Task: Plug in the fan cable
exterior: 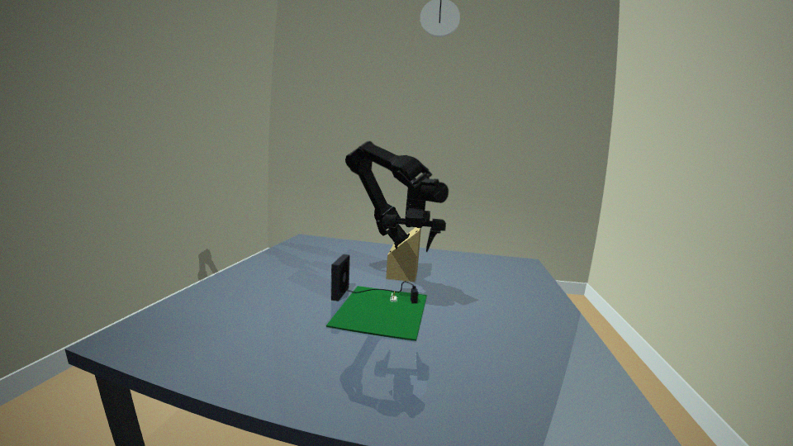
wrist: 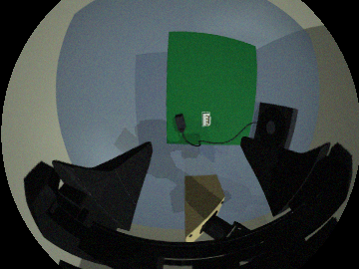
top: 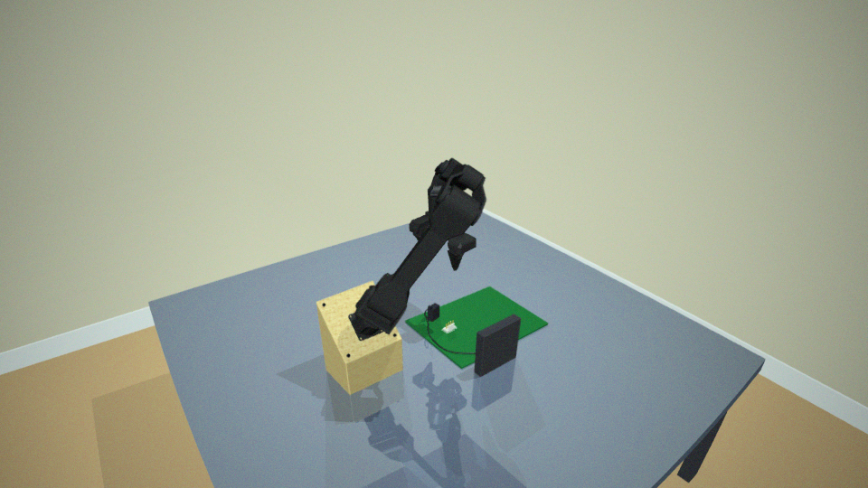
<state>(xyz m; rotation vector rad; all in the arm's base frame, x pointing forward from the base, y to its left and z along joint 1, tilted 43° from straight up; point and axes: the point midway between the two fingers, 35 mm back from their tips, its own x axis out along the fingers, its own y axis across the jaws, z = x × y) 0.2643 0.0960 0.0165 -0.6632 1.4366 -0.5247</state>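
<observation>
Right now the dark fan plug is 10 mm behind my gripper tip, 20 mm to the left of it and 150 mm below it. From my gripper tip the other things lie so: black fan (10 mm behind, 220 mm to the right, 120 mm below); green board (70 mm ahead, 70 mm to the right, 190 mm below).
</observation>
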